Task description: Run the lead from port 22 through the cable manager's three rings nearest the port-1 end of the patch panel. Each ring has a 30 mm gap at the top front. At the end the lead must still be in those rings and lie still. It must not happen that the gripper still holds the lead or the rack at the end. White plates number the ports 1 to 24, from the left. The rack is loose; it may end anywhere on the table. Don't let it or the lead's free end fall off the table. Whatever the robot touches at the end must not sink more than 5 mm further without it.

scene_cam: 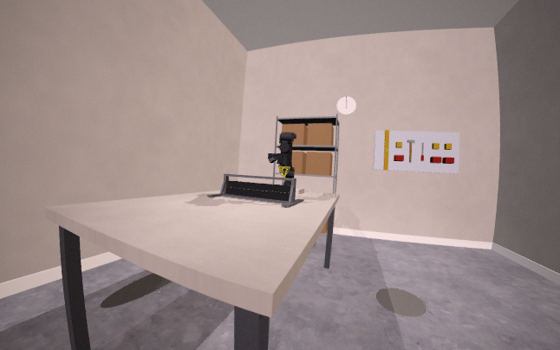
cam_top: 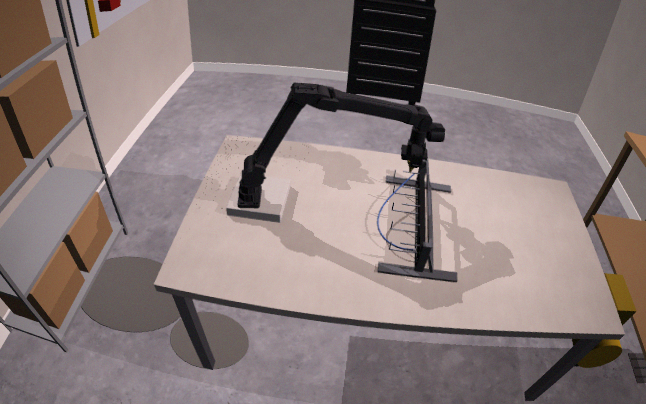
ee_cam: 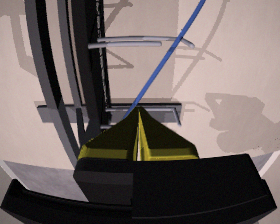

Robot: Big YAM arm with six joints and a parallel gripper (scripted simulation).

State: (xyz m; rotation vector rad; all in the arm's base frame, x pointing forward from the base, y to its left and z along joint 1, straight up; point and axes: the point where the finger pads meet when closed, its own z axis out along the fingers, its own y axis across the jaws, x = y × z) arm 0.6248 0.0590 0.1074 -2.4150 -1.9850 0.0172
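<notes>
Now: hand 30 mm short of the dark rack, 160 mm to the left of it and 80 mm above it.
</notes>
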